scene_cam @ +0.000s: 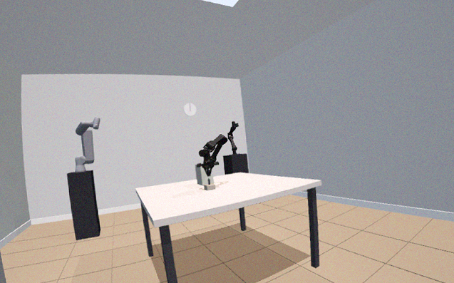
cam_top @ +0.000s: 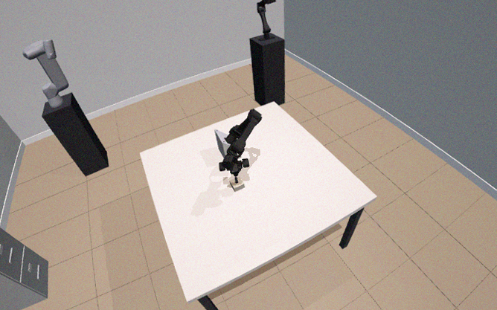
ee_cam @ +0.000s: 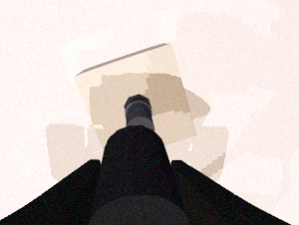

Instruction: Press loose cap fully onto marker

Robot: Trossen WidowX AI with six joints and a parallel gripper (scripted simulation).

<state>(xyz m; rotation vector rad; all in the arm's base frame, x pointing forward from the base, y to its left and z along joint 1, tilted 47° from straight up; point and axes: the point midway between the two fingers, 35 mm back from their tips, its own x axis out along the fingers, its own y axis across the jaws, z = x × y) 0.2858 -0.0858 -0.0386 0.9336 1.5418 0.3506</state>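
The holder block lies 11 cm below my gripper tip. From my gripper tip the other things lie so: dark cap: 1 cm above.
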